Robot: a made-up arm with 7 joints. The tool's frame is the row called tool.
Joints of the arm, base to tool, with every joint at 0 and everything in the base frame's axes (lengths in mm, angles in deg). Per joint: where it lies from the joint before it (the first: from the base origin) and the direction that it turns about. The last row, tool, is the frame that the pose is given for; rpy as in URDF.
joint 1: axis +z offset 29.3 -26 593.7
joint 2: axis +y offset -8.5 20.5 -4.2
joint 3: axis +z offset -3.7 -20 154.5
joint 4: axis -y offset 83 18.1 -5.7
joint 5: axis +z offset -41 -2.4 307.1
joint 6: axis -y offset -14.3 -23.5 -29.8
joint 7: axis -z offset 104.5 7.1 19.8
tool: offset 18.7 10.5 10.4 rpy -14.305 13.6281 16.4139
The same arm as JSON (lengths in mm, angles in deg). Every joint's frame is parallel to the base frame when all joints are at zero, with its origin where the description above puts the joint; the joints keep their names.
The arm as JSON. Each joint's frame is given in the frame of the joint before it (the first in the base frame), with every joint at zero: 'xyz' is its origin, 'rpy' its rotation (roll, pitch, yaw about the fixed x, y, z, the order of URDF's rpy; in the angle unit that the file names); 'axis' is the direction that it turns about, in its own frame. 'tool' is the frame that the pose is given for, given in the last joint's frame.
{"units": {"length": "mm", "angle": "deg"}, "joints": [{"name": "joint 1", "type": "revolute", "origin": {"xyz": [29.3, -26.0, 593.7], "rpy": [0.0, 0.0, 0.0]}, "axis": "+z"}, {"name": "joint 2", "type": "revolute", "origin": {"xyz": [-8.5, 20.5, -4.2], "rpy": [0.0, 0.0, 0.0]}, "axis": "+y"}, {"name": "joint 3", "type": "revolute", "origin": {"xyz": [-3.7, -20.0, 154.5], "rpy": [0.0, 0.0, 0.0]}, "axis": "+z"}, {"name": "joint 4", "type": "revolute", "origin": {"xyz": [83.0, 18.1, -5.7], "rpy": [0.0, 0.0, 0.0]}, "axis": "-y"}, {"name": "joint 5", "type": "revolute", "origin": {"xyz": [-41.0, -2.4, 307.1], "rpy": [0.0, 0.0, 0.0]}, "axis": "+z"}, {"name": "joint 6", "type": "revolute", "origin": {"xyz": [-14.3, -23.5, -29.8], "rpy": [0.0, 0.0, 0.0]}, "axis": "-y"}, {"name": "joint 7", "type": "revolute", "origin": {"xyz": [104.5, 7.1, 19.8], "rpy": [0.0, 0.0, 0.0]}, "axis": "-z"}], "tool": {"origin": {"xyz": [18.7, 10.5, 10.4], "rpy": [-14.31, 13.63, 16.41]}}}
